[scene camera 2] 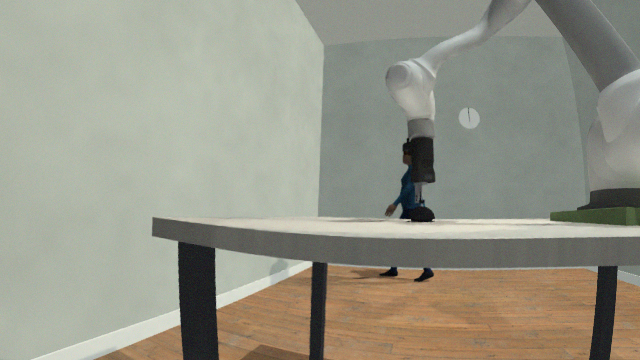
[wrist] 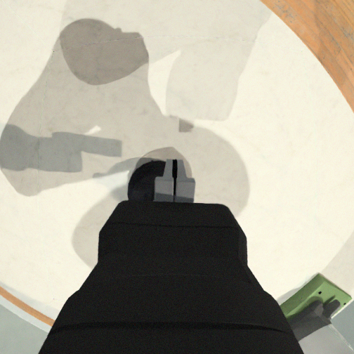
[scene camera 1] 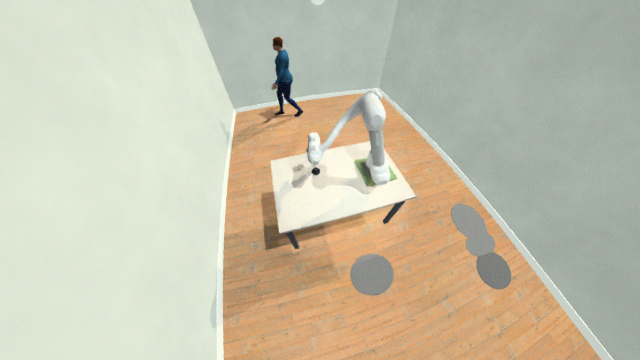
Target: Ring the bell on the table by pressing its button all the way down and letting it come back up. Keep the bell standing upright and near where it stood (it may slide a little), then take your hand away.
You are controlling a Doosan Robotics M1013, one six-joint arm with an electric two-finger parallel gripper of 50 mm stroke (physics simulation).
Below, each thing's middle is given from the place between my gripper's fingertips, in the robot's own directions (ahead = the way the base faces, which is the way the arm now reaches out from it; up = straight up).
My hand is 20 mm past the black dome-shaped bell (wrist: pixel 141 184), 40 mm to the right of it and 20 mm above it.
